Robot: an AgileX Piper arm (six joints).
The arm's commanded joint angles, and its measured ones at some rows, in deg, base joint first. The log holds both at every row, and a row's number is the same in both.
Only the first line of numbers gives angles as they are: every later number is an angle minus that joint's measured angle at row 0.
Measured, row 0:
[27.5, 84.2, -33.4, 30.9, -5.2, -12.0]
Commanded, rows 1 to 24:
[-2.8, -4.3, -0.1, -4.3, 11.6, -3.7]
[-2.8, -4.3, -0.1, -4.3, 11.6, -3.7]
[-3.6, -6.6, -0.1, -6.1, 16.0, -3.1]
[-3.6, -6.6, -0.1, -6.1, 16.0, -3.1]
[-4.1, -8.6, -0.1, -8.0, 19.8, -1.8]
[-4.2, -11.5, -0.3, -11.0, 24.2, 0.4]
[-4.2, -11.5, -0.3, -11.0, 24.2, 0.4]
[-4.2, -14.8, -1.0, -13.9, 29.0, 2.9]
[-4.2, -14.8, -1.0, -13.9, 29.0, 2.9]
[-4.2, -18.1, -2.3, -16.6, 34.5, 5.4]
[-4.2, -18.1, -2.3, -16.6, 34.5, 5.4]
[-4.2, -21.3, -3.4, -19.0, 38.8, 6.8]
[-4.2, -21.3, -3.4, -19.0, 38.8, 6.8]
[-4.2, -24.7, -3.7, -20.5, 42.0, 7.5]
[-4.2, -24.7, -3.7, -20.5, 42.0, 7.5]
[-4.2, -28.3, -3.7, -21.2, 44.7, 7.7]
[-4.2, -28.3, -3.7, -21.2, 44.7, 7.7]
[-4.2, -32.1, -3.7, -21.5, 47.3, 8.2]
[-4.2, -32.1, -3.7, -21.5, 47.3, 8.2]
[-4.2, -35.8, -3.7, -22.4, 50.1, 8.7]
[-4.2, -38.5, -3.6, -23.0, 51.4, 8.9]
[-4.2, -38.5, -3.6, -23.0, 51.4, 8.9]
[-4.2, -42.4, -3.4, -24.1, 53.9, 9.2]
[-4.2, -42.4, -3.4, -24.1, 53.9, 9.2]
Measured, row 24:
[-3.8, -39.7, -3.4, -22.8, 51.3, 8.7]
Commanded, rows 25 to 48:
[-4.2, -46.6, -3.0, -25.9, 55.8, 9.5]
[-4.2, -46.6, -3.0, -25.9, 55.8, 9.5]
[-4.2, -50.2, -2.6, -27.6, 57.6, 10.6]
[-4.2, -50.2, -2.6, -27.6, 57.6, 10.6]
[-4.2, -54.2, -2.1, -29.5, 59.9, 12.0]
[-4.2, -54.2, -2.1, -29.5, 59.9, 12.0]
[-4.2, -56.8, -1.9, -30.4, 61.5, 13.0]
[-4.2, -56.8, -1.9, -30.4, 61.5, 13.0]
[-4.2, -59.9, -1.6, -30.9, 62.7, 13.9]
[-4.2, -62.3, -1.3, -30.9, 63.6, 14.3]
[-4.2, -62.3, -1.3, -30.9, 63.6, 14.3]
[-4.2, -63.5, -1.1, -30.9, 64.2, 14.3]
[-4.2, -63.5, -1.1, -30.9, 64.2, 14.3]
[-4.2, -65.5, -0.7, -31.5, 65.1, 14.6]
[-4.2, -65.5, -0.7, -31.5, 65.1, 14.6]
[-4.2, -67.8, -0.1, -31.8, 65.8, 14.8]
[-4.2, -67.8, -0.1, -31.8, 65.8, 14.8]
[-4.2, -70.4, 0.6, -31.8, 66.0, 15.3]
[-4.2, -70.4, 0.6, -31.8, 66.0, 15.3]
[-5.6, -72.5, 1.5, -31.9, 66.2, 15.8]
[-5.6, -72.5, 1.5, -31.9, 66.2, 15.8]
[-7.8, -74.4, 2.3, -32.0, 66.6, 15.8]
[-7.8, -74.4, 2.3, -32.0, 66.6, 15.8]
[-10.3, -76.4, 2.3, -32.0, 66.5, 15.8]
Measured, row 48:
[-7.2, -73.7, 1.8, -31.5, 66.0, 15.2]
